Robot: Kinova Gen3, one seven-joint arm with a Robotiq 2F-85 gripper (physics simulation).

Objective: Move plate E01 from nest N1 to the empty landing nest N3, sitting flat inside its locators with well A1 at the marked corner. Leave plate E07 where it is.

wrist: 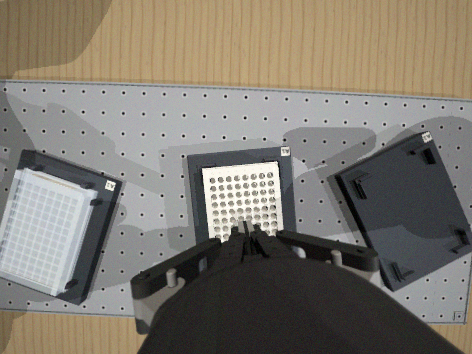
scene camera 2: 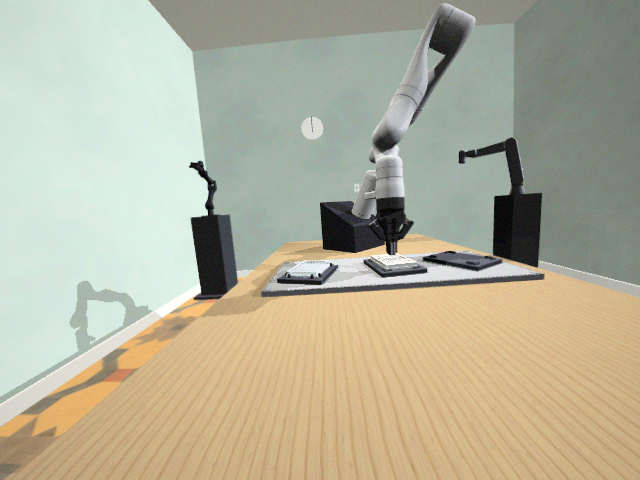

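Observation:
A cream-white well plate [scene camera 2: 391, 260] [wrist: 245, 195] lies in the middle dark nest [scene camera 2: 403, 271] [wrist: 197, 200]. A clear, pale plate [scene camera 2: 308, 269] [wrist: 42, 230] lies in the dark nest [wrist: 102, 220] at the left. The plate names are not readable, so I cannot tell which is E01. The empty nest [scene camera 2: 462, 259] [wrist: 410, 210] at the right is turned at an angle, with corner locators and an A1 label at its upper corner in the wrist view. My gripper [scene camera 2: 391, 252] [wrist: 245, 230] is shut and empty, fingers pointing down at the cream-white plate; whether the tips touch it is unclear.
The nests stand on a grey perforated board [scene camera 2: 356, 281] [wrist: 150, 110] on the wooden table [scene camera 2: 361, 372] [wrist: 250, 45]. Two dark pedestals [scene camera 2: 210, 255] [scene camera 2: 516, 227] carrying small black arms stand beyond the table, left and right.

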